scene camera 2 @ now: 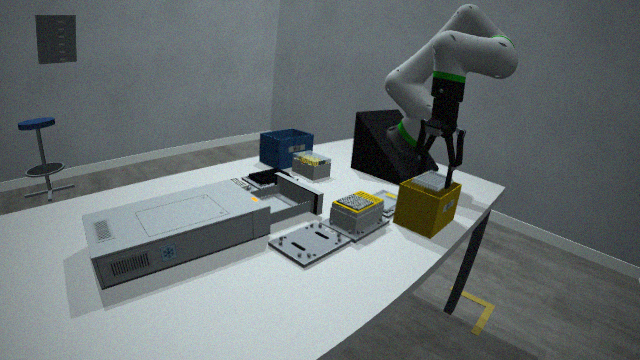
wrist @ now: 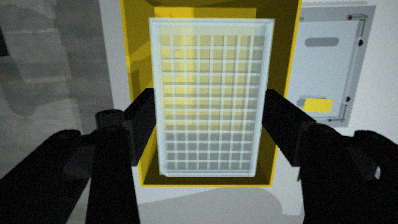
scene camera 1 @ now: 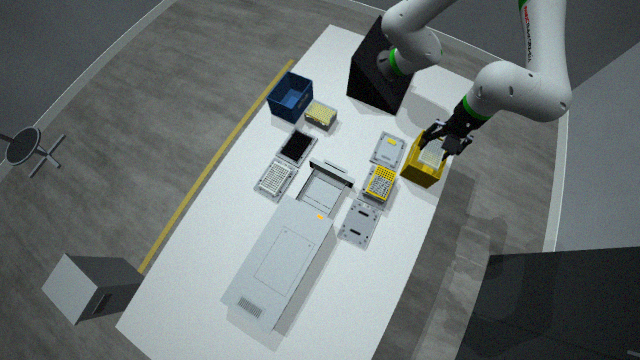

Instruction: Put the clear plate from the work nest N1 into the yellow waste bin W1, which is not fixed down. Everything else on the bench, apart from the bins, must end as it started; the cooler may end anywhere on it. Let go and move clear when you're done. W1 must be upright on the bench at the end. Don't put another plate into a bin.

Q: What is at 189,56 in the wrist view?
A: A clear plate.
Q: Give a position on a long grey cooler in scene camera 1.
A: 262,287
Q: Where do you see a yellow-topped tip box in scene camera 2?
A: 357,211
